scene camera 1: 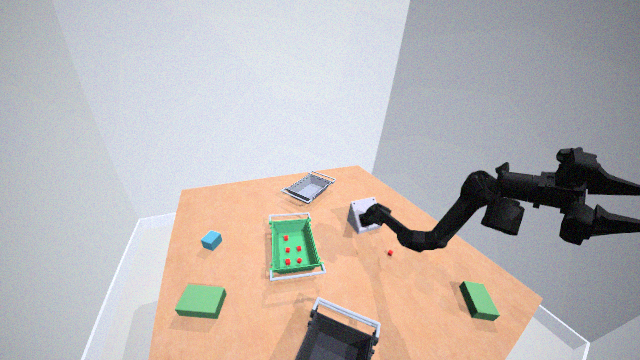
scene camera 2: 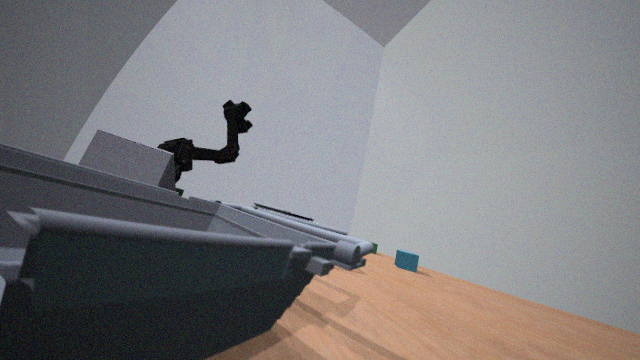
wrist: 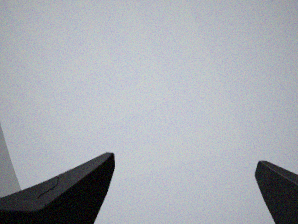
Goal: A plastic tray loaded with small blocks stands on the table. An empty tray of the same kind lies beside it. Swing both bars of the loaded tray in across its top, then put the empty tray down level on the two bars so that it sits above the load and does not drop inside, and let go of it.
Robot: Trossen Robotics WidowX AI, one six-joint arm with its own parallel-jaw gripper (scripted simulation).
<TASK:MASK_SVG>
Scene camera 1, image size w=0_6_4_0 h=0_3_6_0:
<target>gripper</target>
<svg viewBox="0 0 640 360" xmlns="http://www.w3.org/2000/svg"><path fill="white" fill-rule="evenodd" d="M534 175L527 202L534 203L533 208L536 209L540 205L551 206L560 209L560 213L565 214L559 237L564 241L580 246L583 240L589 240L593 236L640 232L640 220L614 213L611 214L598 204L594 210L585 204L586 189L588 189L588 195L640 196L640 184L609 175L601 167L601 164L597 162L596 154L583 152L582 147L560 149L556 155L556 160L561 162L556 172L541 171L541 176Z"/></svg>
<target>grey tray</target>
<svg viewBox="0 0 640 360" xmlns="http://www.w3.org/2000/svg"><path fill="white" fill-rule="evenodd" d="M336 179L311 171L304 178L288 188L284 187L280 191L309 204L324 192L329 185L335 183Z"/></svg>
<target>green slab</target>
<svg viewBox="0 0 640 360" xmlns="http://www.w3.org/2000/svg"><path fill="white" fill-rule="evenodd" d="M463 281L459 288L471 317L488 321L496 320L500 315L484 284Z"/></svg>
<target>green slab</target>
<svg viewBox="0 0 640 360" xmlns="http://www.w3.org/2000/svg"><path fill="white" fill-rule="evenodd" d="M188 284L185 292L182 294L183 296L181 296L174 309L178 315L218 319L222 310L221 307L227 296L226 289Z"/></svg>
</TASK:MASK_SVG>
